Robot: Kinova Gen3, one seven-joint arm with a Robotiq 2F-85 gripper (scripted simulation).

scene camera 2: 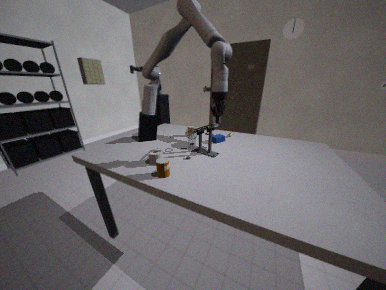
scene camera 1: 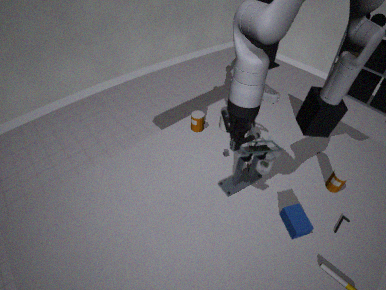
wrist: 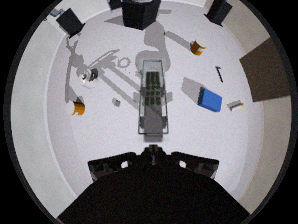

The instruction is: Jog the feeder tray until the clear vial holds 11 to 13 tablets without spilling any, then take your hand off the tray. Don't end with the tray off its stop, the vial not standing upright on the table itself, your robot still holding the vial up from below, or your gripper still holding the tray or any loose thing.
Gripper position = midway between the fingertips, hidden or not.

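Note:
Blue box (scene camera 1: 294, 218) in sight. My gripper (scene camera 1: 233, 149), (wrist: 153, 149).

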